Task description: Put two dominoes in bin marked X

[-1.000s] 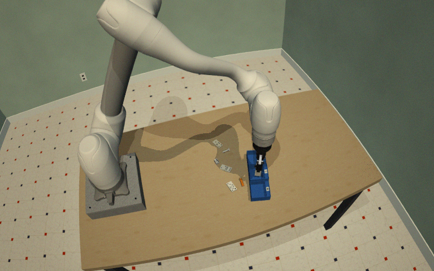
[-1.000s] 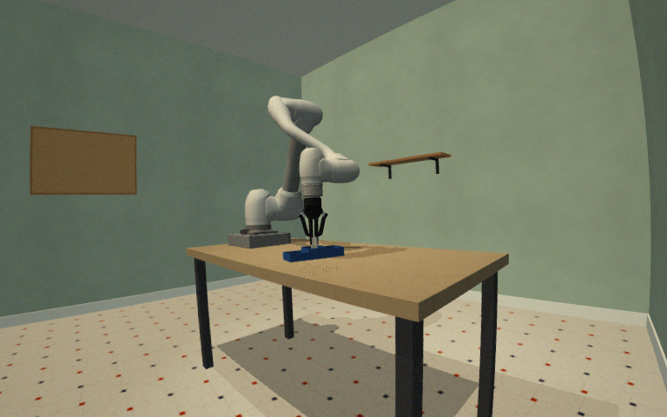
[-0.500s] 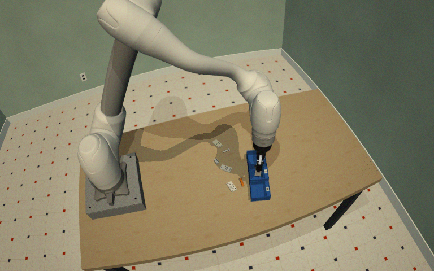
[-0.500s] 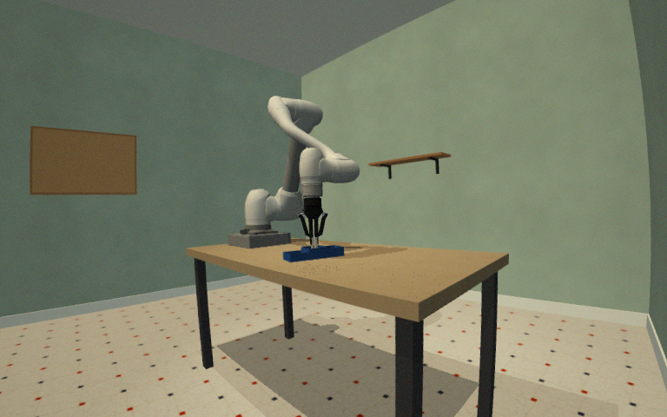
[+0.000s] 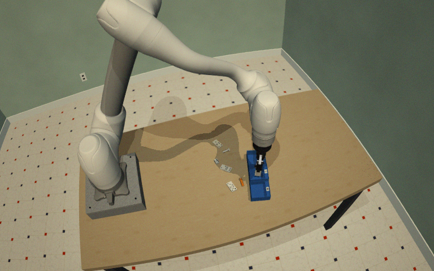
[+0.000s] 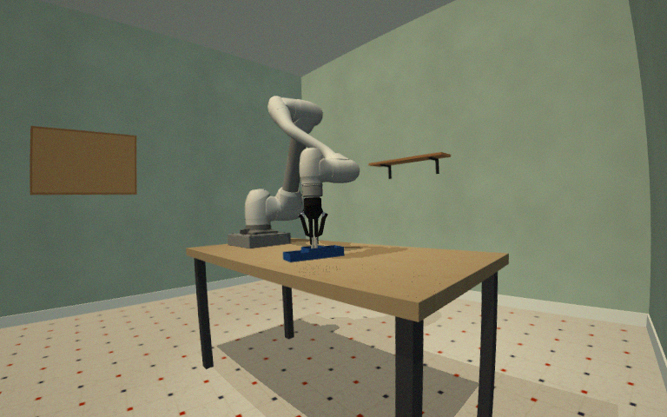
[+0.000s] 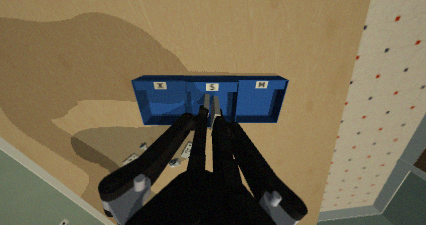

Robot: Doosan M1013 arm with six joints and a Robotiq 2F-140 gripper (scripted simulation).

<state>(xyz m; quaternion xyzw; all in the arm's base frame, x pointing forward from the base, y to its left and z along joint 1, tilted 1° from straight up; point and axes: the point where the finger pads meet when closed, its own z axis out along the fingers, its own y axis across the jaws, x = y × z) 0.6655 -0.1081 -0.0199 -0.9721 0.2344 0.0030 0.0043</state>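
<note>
Now: the blue bin 30 mm below my hand. Also, from my hand: white domino 120 mm behind, 230 mm to the left, 50 mm below; grey screw 90 mm behind, 180 mm to the left, 50 mm below; orange stick 80 mm behind, 10 mm to the right, 50 mm below.
</note>
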